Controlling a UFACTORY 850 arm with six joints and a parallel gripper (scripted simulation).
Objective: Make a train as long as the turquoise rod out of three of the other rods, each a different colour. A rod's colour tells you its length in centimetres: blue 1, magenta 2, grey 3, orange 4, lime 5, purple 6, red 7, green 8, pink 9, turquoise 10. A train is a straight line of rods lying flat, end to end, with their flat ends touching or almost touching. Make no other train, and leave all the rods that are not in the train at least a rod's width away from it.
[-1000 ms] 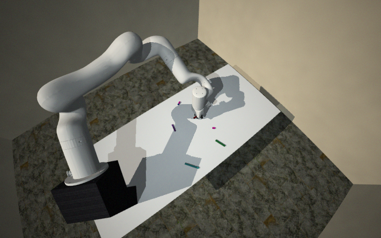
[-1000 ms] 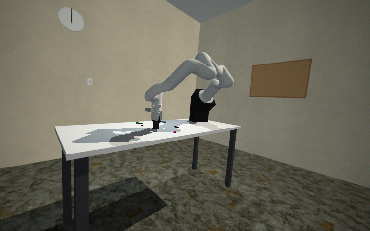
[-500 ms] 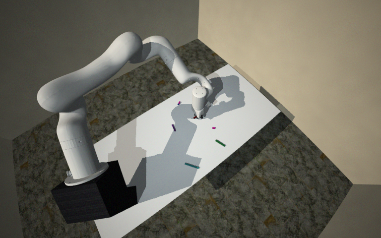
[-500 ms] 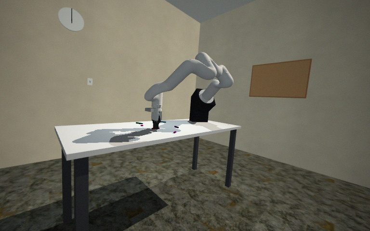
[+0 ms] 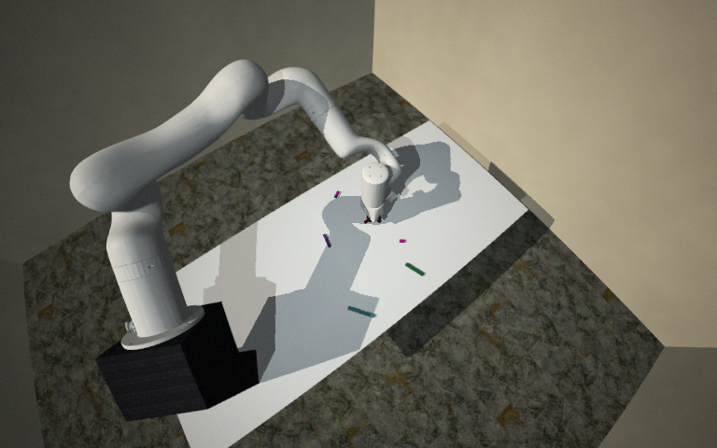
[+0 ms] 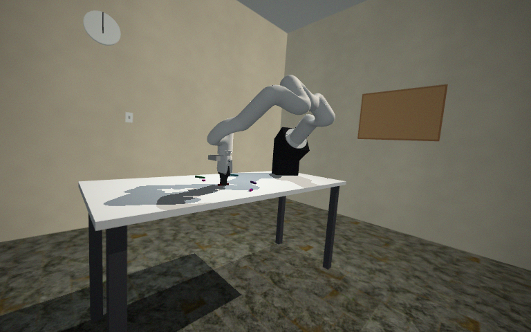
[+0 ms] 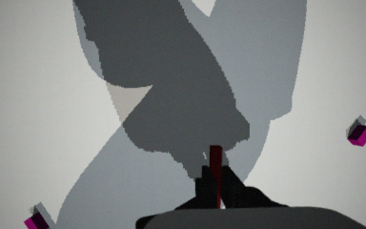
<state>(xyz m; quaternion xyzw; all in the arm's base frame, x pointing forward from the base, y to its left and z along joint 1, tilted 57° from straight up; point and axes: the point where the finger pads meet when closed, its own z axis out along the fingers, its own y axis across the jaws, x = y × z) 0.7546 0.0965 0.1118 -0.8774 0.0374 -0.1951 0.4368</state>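
Now: hand 2 cm above the red rod. Also, from my hand: blue rod 17 cm to the left, 9 cm behind, 2 cm below; green rod 27 cm to the right, 4 cm ahead, 2 cm below; purple rod 21 cm behind, 2 cm below.
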